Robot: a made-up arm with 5 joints.
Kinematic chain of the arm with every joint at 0, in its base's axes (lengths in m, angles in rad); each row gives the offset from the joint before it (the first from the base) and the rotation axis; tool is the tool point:
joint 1: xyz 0 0 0.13 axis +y
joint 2: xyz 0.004 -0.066 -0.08 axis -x
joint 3: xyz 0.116 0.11 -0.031 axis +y
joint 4: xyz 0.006 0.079 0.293 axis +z
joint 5: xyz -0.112 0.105 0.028 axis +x
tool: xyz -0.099 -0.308 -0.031
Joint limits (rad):
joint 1: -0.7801..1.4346
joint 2: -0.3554..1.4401
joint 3: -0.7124..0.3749
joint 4: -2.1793..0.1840
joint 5: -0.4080..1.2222
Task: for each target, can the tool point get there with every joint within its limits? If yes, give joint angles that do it. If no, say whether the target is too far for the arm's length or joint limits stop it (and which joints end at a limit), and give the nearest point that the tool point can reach.
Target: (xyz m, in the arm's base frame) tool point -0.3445 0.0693 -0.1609
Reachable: yes | joints 0.9366 1.2549 -0.2189 -1.4857 0.8844
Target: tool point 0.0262 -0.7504 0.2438
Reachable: no: joint limits stop it (at a limit: joint 2, joint 4) | nearest point 0.0531 -0.2345 0.3608 | short by 0.530 m
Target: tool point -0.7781 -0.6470 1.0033
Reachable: no: too far | nearest point -0.2206 -0.1667 0.4143 | short by 0.943 m
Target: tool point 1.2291 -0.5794 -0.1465
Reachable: no: too far | nearest point 0.4936 -0.0870 0.0116 | short by 0.899 m
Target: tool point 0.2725 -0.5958 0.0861
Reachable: no: joint limits stop it (at a limit: joint 2, joint 4) | nearest point 0.2970 -0.2440 0.0822 | short by 0.353 m
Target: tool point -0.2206 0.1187 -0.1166
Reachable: yes | joints -0.1411 1.2379 -0.3789 -0.7559 0.0047
